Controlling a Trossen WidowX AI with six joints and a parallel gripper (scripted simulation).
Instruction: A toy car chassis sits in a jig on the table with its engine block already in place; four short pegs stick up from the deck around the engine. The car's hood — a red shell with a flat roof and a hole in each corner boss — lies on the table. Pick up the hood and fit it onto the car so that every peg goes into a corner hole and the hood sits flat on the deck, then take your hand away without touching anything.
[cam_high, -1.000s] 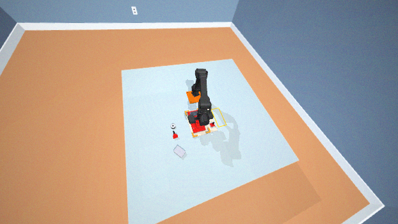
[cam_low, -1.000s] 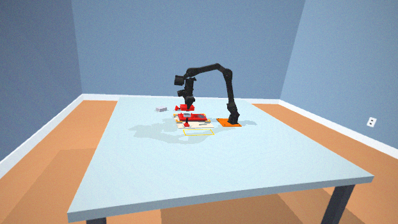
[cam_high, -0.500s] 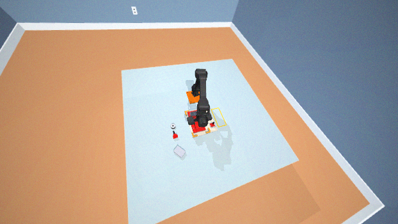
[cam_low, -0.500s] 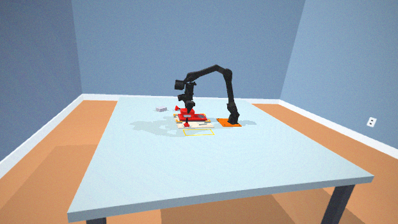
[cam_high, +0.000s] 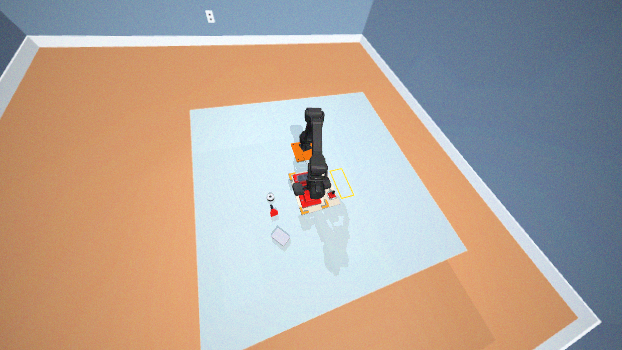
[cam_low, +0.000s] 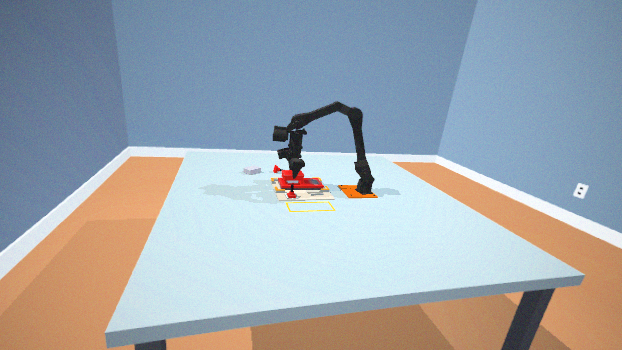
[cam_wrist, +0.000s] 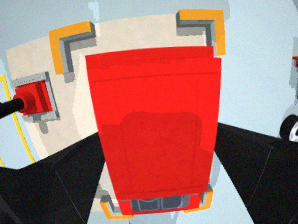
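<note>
Right now the grey engine block is 1 cm to the left of my gripper tip and 3 cm below it. Round my gripper tip: small wheel 9 cm behind, 19 cm to the right, 5 cm below; red hood 1 cm above.
</note>
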